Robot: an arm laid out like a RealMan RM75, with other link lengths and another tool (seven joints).
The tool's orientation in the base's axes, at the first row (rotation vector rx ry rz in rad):
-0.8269 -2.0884 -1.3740
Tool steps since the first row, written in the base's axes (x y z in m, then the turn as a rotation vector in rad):
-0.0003 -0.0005 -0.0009 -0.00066 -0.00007 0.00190
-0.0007 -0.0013 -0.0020 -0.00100 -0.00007 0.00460
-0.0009 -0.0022 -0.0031 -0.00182 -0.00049 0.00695
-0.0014 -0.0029 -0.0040 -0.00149 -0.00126 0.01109
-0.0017 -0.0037 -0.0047 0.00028 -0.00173 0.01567
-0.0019 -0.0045 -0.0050 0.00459 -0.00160 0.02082
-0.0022 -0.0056 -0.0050 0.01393 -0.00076 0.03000
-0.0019 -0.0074 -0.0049 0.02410 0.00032 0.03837
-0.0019 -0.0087 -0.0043 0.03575 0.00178 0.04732
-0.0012 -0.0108 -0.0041 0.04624 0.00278 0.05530
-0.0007 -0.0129 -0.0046 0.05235 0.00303 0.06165
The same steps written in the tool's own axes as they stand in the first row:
-0.0005 -0.0009 -0.0001 0.00176 0.00069 -0.00070
-0.0012 -0.0021 -0.0004 0.00386 0.00212 -0.00166
-0.0020 -0.0032 -0.0008 0.00597 0.00287 -0.00284
-0.0024 -0.0044 -0.0011 0.00845 0.00545 -0.00508
-0.0029 -0.0053 -0.0016 0.01030 0.00943 -0.00732
-0.0031 -0.0059 -0.0022 0.01093 0.01578 -0.00941
-0.0031 -0.0064 -0.0032 0.01104 0.02848 -0.01271
-0.0037 -0.0067 -0.0049 0.01007 0.04135 -0.01555
-0.0035 -0.0067 -0.0064 0.00856 0.05576 -0.01837
-0.0043 -0.0067 -0.0084 0.00708 0.06860 -0.02117
-0.0054 -0.0073 -0.0102 0.00733 0.07703 -0.02373

